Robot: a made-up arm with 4 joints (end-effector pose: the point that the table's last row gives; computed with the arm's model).
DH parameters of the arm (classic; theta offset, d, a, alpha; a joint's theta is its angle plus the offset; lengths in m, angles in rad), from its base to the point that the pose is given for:
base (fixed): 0 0.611 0.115 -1.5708
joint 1: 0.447 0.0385 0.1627 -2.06
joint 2: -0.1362 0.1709 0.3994 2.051
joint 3: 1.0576 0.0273 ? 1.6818
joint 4: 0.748 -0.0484 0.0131 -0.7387
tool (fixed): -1.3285 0.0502 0 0
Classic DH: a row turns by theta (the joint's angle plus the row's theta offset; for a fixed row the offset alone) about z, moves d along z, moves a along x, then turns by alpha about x.
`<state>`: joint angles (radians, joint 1 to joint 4).
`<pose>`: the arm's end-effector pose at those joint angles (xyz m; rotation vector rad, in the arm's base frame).
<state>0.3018 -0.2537 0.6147 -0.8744</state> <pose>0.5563 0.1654 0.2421 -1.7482 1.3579 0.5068</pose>
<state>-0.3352 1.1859 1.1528 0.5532</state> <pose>0.5349 -0.3979 0.8823 0.5097 1.0449 -0.7215</pose>
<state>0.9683 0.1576 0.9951 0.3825</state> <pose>0.3457 0.0052 -0.0540 -0.2916 2.7516 0.2159</pose>
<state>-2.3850 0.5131 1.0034 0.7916</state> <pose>-0.3126 -0.1655 1.1198 0.3423 -0.8153 0.1700</pose>
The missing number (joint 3, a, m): -0.2764
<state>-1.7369 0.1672 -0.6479 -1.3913</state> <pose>0.2643 0.0019 0.9146 0.1523 -0.7234 -2.1060</pose>
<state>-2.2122 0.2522 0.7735 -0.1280</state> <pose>-0.1527 -0.0230 1.1872 -0.2252 -0.5357 -0.7175</pose>
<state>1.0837 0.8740 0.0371 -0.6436</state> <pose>0.2896 -0.1251 0.2897 -1.8134 1.6332 -0.6594</pose>
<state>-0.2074 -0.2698 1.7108 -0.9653</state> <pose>0.7980 0.2387 0.2709 -2.1982 1.6087 1.0054</pose>
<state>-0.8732 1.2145 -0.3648 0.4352</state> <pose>0.2629 -0.0939 0.7798 0.1061 -0.8049 -1.1441</pose>
